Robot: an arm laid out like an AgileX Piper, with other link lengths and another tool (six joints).
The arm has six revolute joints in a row. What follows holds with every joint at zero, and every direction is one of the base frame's. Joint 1 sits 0.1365 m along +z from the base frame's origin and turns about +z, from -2.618 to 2.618 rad. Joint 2 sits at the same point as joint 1 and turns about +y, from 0 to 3.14 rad. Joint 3 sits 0.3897 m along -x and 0.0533 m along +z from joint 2 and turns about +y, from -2.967 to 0 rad. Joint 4 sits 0.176 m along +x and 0.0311 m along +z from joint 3 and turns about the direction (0.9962, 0, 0.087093), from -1.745 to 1.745 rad. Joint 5 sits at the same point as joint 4 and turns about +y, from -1.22 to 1.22 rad. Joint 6 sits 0.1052 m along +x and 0.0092 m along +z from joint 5 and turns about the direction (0.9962, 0, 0.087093), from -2.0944 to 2.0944 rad. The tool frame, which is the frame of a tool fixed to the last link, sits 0.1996 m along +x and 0.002 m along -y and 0.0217 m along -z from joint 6; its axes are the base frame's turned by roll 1.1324, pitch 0.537 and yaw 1.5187 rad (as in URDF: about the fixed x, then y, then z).
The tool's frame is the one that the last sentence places.
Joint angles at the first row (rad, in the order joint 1, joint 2, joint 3, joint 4, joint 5, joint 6):
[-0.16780, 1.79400, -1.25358, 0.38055, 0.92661, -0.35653]
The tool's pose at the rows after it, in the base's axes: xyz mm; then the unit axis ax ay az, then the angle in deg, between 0 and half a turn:
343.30 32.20 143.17 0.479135 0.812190 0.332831 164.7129
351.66 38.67 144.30 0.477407 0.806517 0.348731 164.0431
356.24 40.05 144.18 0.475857 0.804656 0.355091 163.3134
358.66 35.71 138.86 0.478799 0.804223 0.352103 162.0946
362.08 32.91 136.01 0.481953 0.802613 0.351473 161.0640
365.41 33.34 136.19 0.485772 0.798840 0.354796 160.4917
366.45 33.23 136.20 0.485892 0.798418 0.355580 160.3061
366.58 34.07 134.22 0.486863 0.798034 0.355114 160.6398
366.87 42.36 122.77 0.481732 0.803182 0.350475 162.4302
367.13 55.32 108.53 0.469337 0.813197 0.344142 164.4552
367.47 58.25 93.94 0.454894 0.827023 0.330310 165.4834
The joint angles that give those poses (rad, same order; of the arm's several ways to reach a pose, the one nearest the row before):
[-0.16781, 1.79400, -1.20780, 0.42100, 0.87801, -0.39133]
[-0.16779, 1.79708, -1.20013, 0.46679, 0.85243, -0.42349]
[-0.16780, 1.79710, -1.19063, 0.48691, 0.83006, -0.44213]
[-0.16781, 1.79708, -1.16035, 0.48936, 0.78235, -0.44998]
[-0.16779, 1.79790, -1.14293, 0.49446, 0.74801, -0.45383]
[-0.16780, 1.79791, -1.13757, 0.50659, 0.73217, -0.45497]
[-0.16781, 1.79808, -1.13643, 0.50946, 0.72764, -0.45715]
[-0.16662, 1.80409, -1.13640, 0.51153, 0.72760, -0.45715]
[-0.14196, 1.83652, -1.13642, 0.51153, 0.72207, -0.45715]
[-0.10005, 1.87581, -1.13642, 0.50734, 0.70943, -0.45716]
[-0.06976, 1.91094, -1.13640, 0.47700, 0.68972, -0.45335]

